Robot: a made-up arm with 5 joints. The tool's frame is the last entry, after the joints. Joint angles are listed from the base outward. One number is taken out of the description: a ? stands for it. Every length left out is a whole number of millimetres.
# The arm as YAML. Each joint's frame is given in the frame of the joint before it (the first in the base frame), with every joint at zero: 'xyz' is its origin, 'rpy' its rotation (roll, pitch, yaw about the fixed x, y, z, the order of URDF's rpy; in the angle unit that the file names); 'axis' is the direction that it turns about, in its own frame. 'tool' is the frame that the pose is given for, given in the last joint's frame.
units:
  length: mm
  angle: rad
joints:
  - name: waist
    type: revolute
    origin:
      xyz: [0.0, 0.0, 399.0]
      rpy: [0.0, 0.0, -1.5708]
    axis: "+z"
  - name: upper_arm
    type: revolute
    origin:
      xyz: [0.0, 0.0, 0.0]
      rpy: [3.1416, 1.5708, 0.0]
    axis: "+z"
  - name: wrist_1
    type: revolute
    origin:
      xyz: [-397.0, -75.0, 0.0]
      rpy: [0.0, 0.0, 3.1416]
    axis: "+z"
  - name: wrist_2
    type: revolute
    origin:
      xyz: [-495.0, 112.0, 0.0]
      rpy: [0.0, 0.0, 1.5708]
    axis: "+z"
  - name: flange
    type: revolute
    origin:
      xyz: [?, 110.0, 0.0]
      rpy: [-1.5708, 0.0, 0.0]
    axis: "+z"
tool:
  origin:
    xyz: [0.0, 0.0, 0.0]
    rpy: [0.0, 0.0, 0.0]
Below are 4 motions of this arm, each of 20 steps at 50 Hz.
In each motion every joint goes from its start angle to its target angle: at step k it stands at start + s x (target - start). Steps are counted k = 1, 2, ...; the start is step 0. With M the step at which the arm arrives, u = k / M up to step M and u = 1 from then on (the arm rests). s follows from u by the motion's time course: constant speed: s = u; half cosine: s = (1 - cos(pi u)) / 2; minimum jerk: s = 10 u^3 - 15 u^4 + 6 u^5.
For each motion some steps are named. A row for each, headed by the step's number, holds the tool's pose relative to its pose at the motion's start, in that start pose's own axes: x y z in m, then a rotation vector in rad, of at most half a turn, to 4 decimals.
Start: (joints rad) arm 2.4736 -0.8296 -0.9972 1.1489 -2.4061
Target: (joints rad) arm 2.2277 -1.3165 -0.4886 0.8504 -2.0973
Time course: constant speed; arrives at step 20
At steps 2, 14, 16, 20:
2: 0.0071 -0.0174 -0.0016 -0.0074 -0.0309 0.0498
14: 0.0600 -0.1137 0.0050 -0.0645 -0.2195 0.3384
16: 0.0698 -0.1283 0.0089 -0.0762 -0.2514 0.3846
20: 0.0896 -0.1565 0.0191 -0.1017 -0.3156 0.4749

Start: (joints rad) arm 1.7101 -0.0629 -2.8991 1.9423 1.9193
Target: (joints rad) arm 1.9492 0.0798 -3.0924 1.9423 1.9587
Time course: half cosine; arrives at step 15
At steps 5, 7, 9, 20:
5: -0.0109 0.0004 0.0066 -0.0058 -0.0523 -0.0211
7: -0.0199 0.0016 0.0115 -0.0109 -0.0939 -0.0374
9: -0.0297 0.0036 0.0164 -0.0167 -0.1376 -0.0540
20: -0.0464 0.0087 0.0238 -0.0275 -0.2110 -0.0808

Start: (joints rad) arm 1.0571 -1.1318 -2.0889 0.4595 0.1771
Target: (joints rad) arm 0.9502 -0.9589 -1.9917 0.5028 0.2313
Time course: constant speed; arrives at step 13
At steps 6, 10, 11, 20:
6: -0.0802 -0.0065 0.0791 -0.0485 -0.1379 -0.0194
10: -0.1374 -0.0043 0.1264 -0.0862 -0.2284 -0.0308
11: -0.1521 -0.0030 0.1375 -0.0963 -0.2508 -0.0335
20: -0.1818 0.0007 0.1588 -0.1172 -0.2954 -0.0385

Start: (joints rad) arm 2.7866 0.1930 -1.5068 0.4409 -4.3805
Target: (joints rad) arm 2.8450 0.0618 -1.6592 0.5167 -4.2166
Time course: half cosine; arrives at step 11
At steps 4, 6, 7, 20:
4: -0.0235 -0.0272 -0.0474 0.0523 -0.0337 0.0373
6: -0.0443 -0.0503 -0.0953 0.1004 -0.0688 0.0736
7: -0.0538 -0.0606 -0.1197 0.1233 -0.0870 0.0916
20: -0.0727 -0.0803 -0.1736 0.1708 -0.1280 0.1305

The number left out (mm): 86.0
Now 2 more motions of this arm.
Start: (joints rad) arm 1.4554 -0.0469 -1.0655 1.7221 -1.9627
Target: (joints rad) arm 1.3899 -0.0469 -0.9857 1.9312 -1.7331
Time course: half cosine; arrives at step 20
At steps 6, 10, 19, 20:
6: -0.0054 -0.0063 0.0127 0.0527 0.0290 0.0581
10: -0.0123 -0.0158 0.0304 0.1298 0.0670 0.1400
19: -0.0219 -0.0332 0.0585 0.2646 0.1221 0.2742
20: -0.0220 -0.0335 0.0588 0.2663 0.1227 0.2759

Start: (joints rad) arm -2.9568 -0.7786 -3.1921 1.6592 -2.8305
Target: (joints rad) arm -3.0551 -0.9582 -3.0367 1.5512 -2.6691
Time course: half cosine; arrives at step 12
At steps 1, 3, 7, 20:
1: 0.0000 0.0011 -0.0016 0.0005 -0.0025 0.0016
3: 0.0001 0.0099 -0.0139 0.0038 -0.0217 0.0138
7: 0.0039 0.0439 -0.0593 0.0116 -0.0933 0.0579
20: 0.0105 0.0712 -0.0937 0.0125 -0.1481 0.0901

